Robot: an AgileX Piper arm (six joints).
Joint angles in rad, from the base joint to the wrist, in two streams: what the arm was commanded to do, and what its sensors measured. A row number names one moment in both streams.
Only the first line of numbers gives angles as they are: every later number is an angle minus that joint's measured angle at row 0.
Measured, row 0:
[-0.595 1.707 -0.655 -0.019 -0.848 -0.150]
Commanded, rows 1 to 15:
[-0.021 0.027 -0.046 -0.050 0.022 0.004]
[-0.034 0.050 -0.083 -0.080 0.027 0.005]
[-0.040 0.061 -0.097 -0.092 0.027 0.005]
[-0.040 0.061 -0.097 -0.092 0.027 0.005]
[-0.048 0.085 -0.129 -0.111 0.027 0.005]
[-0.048 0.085 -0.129 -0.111 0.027 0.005]
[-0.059 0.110 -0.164 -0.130 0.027 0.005]
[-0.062 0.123 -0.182 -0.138 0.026 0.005]
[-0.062 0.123 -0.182 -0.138 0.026 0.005]
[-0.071 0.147 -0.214 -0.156 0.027 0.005]
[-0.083 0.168 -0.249 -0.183 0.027 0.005]
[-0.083 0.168 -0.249 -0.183 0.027 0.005]
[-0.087 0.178 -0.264 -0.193 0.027 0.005]
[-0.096 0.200 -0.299 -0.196 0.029 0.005]
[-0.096 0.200 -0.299 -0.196 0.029 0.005]
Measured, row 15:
[-0.081 0.178 -0.254 -0.173 0.031 0.000]
